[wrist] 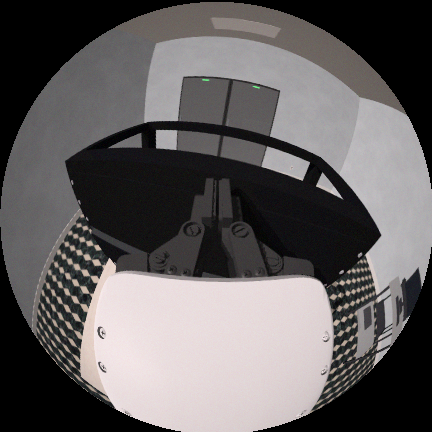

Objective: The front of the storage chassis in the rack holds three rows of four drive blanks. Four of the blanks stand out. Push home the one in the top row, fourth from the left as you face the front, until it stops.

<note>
The picture shows: my gripper and a rack.
</note>
